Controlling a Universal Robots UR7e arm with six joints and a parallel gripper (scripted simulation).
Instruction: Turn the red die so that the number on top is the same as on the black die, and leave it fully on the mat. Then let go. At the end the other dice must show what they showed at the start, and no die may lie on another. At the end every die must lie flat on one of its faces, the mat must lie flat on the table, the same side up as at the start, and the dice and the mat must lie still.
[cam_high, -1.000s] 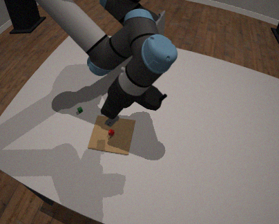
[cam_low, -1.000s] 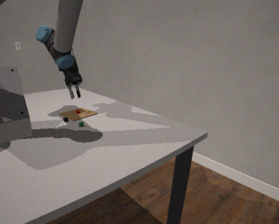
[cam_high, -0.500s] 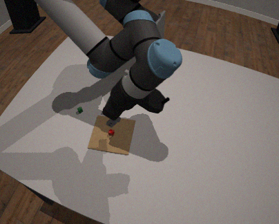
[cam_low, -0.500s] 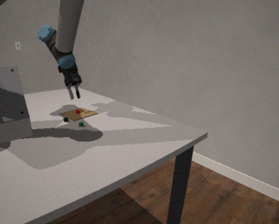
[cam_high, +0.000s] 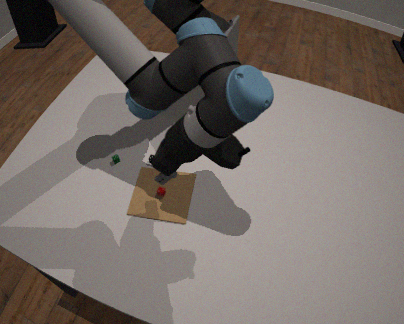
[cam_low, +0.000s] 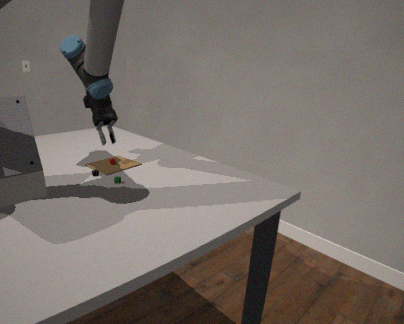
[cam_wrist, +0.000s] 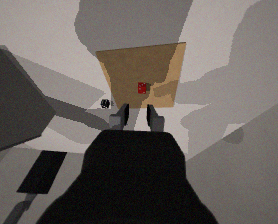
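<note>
Now: the red die 8 cm below my hand and 2 cm to the right of it. Also, from my hand: green die 16 cm to the right, 8 cm below, 7 cm behind; black die 9 cm behind, 8 cm below, 7 cm to the right; tan mat 9 cm below, 2 cm to the right.
</note>
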